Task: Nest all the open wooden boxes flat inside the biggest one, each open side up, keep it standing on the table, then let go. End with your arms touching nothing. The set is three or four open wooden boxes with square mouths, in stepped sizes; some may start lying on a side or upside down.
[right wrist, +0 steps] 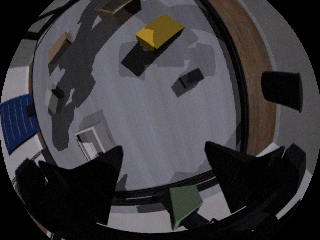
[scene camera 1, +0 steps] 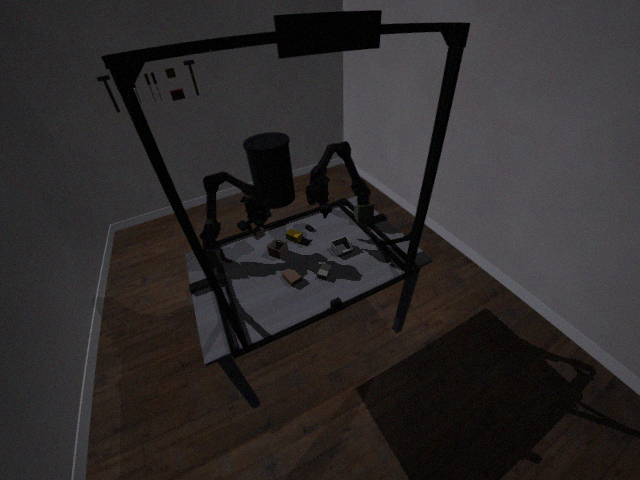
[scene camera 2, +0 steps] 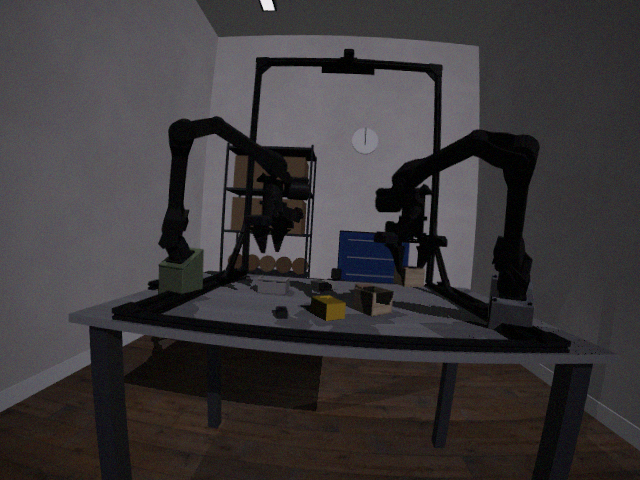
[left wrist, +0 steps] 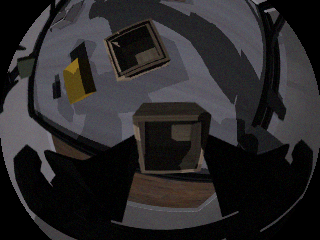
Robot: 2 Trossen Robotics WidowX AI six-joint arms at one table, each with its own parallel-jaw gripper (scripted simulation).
Scene:
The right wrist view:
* my right gripper: 164, 148
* yellow block: 155, 36
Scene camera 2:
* my left gripper: 408, 273
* my right gripper: 270, 252
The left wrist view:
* my left gripper: 171, 138

